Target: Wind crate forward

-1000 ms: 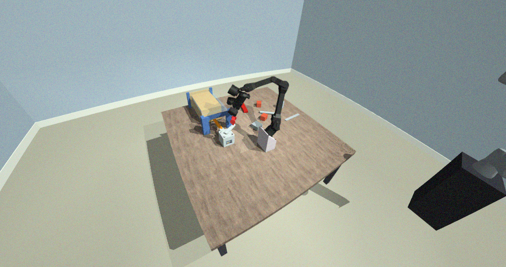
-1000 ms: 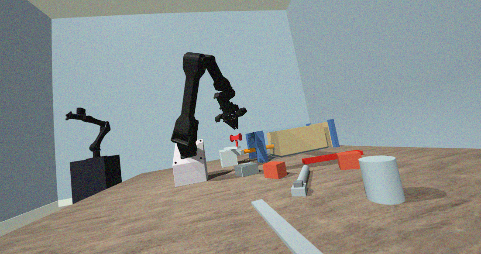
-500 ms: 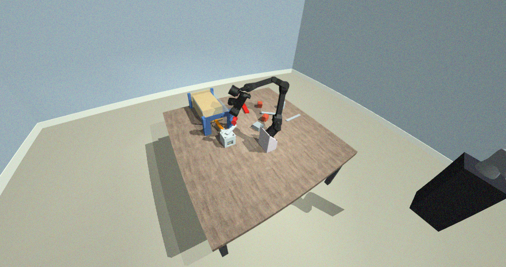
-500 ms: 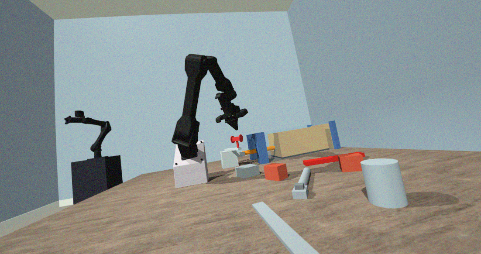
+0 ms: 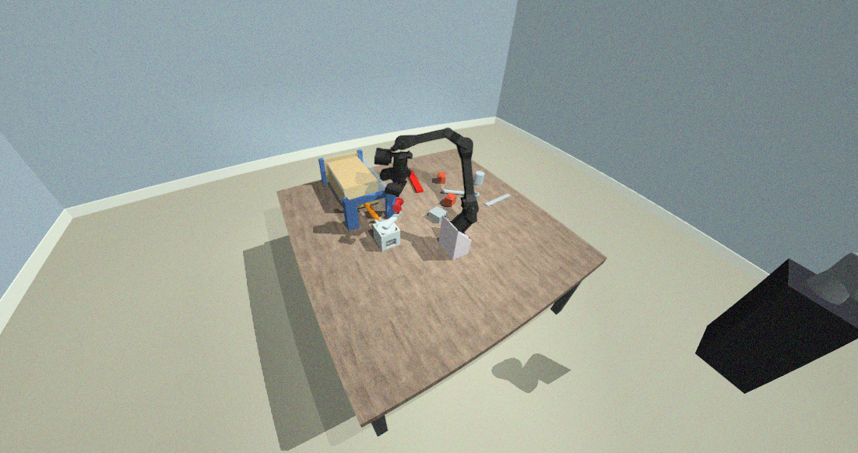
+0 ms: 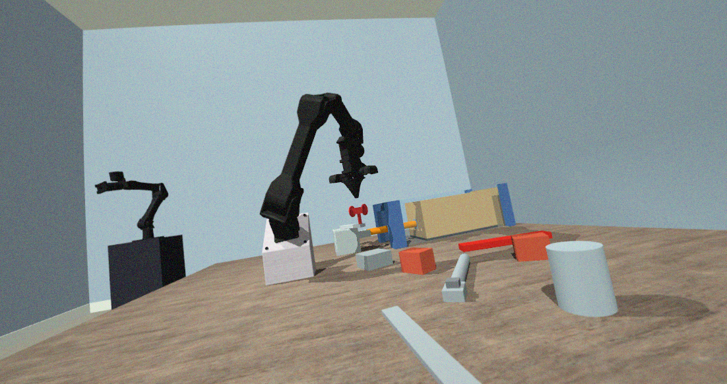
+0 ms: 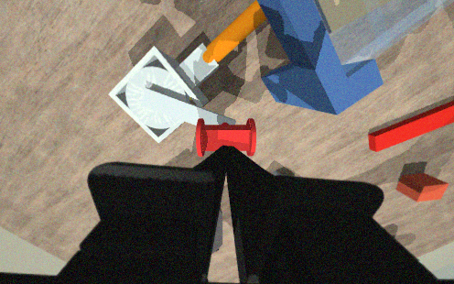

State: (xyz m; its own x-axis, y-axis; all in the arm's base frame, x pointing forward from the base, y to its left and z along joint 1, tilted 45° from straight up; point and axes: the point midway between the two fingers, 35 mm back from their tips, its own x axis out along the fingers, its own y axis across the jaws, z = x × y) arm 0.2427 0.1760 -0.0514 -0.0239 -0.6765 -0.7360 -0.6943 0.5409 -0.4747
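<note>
Right now the red knob is 60 mm below my gripper tip. Round my gripper tip: blue steel frame (110 mm ahead, 90 mm below, 80 mm to the left); then winch handle (90 mm below, 30 mm to the left, 20 mm behind); then grey winch (160 mm below, 80 mm to the left, 70 mm behind).
</note>
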